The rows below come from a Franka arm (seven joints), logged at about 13 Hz.
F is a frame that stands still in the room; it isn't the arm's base.
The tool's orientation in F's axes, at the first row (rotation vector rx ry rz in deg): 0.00 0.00 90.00
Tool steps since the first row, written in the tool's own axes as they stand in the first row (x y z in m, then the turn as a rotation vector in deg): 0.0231 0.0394 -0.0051 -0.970 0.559 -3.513; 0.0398 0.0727 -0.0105 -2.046 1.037 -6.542; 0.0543 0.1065 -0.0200 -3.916 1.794 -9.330; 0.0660 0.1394 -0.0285 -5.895 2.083 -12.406; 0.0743 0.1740 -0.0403 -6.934 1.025 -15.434
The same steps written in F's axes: -0.0394 0.0231 -0.0051 -0.559 -0.970 -3.513; -0.0727 0.0398 -0.0105 -1.037 -2.046 -6.542; -0.1065 0.0543 -0.0200 -1.794 -3.916 -9.330; -0.1394 0.0660 -0.0285 -2.083 -5.895 -12.406; -0.1740 0.0743 -0.0403 -1.025 -6.934 -15.434
